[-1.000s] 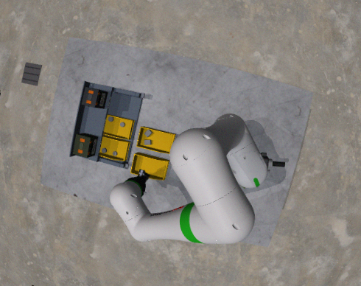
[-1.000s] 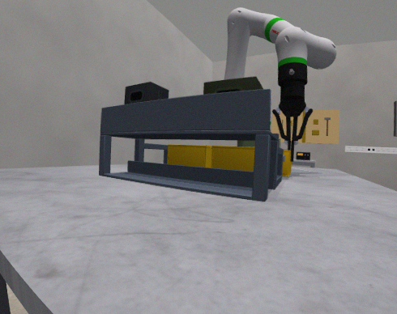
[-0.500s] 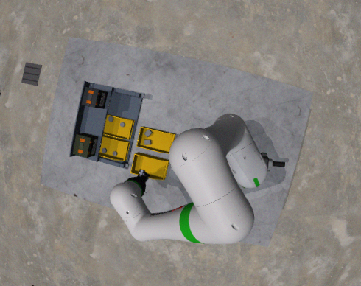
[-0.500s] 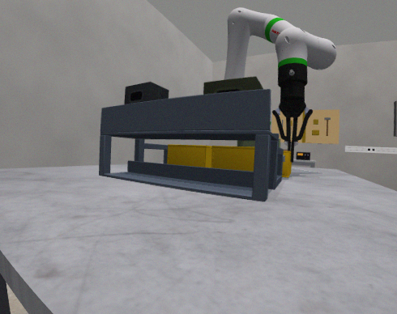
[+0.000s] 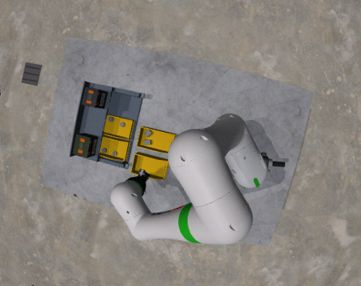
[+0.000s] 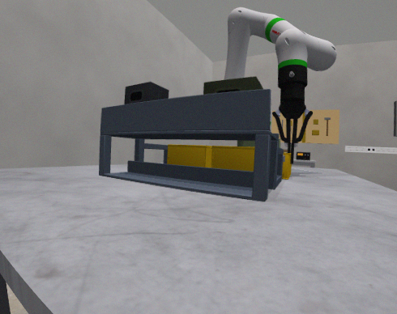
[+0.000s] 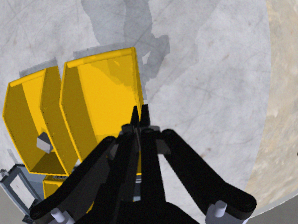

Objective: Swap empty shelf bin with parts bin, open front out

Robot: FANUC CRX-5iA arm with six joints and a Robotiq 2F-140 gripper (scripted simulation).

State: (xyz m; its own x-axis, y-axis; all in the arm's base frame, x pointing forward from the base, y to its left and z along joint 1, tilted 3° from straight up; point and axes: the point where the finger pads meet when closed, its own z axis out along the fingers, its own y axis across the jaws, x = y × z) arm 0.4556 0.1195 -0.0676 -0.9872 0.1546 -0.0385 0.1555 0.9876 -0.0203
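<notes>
My hand is 21 cm to the left of the grey part, 6 cm above it and 1 cm short of it. Round my hand: dark shelf 24 cm to the right, 21 cm ahead, 1 cm below; then black box 37 cm to the right, 26 cm ahead, 9 cm above.
</notes>
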